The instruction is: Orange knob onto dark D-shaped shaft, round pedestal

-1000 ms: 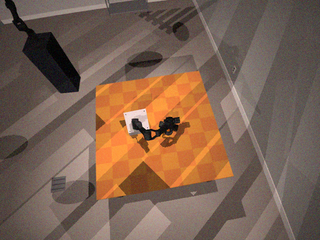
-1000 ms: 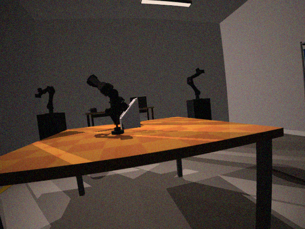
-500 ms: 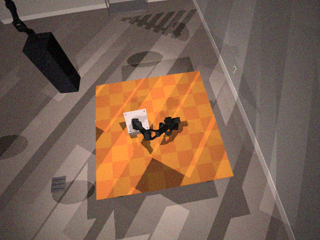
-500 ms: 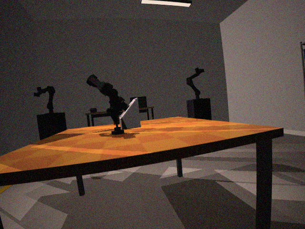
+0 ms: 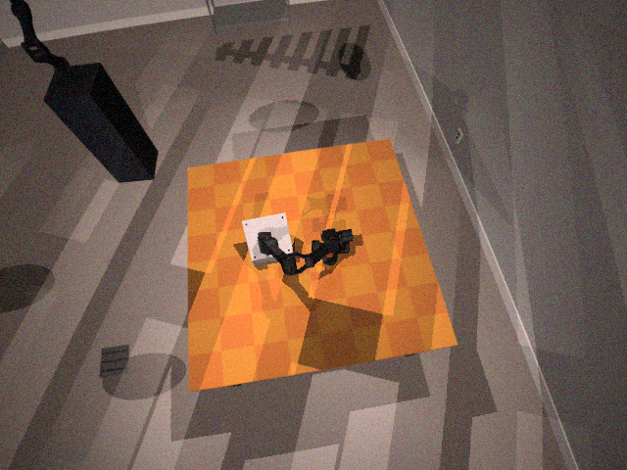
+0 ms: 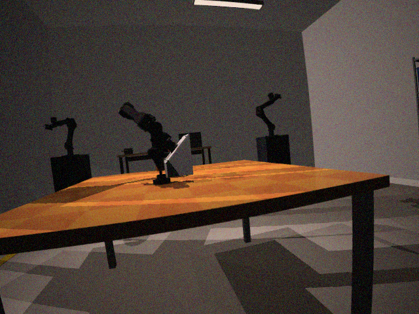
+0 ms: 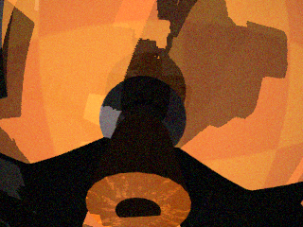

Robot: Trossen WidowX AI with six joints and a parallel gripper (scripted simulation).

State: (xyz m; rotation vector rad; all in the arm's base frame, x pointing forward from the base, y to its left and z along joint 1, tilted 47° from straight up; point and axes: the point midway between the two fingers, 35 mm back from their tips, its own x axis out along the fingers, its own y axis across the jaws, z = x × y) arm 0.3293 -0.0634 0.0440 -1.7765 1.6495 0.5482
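Right now my gripper tip is 2 cm below the orange knob. Also, from my gripper tip: round dark pedestal: 4 cm below.
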